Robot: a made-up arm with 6 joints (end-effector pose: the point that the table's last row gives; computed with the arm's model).
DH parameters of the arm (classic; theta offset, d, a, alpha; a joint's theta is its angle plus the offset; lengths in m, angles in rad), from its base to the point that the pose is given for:
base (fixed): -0.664 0 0.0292 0
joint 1: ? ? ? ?
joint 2: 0.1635 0 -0.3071 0
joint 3: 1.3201 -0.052 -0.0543 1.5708
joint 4: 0 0.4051 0.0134 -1.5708
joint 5: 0 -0.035 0.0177 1.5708
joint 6: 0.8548 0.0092 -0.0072 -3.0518
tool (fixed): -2.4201 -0.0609 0 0
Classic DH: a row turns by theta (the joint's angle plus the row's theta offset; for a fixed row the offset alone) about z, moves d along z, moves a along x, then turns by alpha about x.
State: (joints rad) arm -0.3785 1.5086 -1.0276 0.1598 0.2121 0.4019
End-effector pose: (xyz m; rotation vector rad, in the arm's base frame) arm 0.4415 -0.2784 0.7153 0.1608 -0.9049 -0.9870
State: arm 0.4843 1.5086 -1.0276 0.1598 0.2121 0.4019
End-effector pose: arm 0.4929 0.1306 0.7153 0.5023 -0.7229 -0.1830
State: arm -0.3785 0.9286 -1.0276 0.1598 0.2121 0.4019
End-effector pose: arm 0.3072 -0.2249 0.9491 0.2508 -1.4961 -0.8509
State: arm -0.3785 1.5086 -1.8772 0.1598 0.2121 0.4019
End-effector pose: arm 0.4306 -0.2740 1.1017 0.2916 -1.7669 -0.7629
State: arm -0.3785 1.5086 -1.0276 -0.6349 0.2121 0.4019
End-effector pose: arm 0.4458 -0.3106 0.7536 -0.3953 -0.8870 -0.3685
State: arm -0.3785 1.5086 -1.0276 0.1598 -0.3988 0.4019
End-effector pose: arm 0.4613 -0.2936 0.7512 0.1756 -1.5418 -0.9127
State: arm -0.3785 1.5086 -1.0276 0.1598 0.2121 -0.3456
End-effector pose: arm 0.4447 -0.2805 0.7206 -0.2313 -0.8871 -0.3167
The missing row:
joint 1: 0.664 0.59 0.021 -1.5708
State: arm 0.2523 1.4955 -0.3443 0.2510 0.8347 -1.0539
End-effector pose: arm 0.2757 -0.0271 0.4949 0.1748 0.2879 0.9783
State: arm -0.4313 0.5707 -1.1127 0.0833 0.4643 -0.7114
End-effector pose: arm 0.1396 -0.1693 1.0649 -0.8070 -1.5161 0.0102
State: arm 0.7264 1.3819 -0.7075 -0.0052 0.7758 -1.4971
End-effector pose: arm 0.3645 0.1685 0.6366 -0.1855 -0.2710 2.0710
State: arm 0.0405 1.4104 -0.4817 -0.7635 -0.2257 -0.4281
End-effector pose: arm 0.4224 -0.0924 0.5928 -0.4051 -0.8824 1.0336
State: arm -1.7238 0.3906 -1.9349 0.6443 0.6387 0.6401
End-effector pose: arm 0.0176 0.2232 1.2003 -0.4199 -2.5857 -0.7174
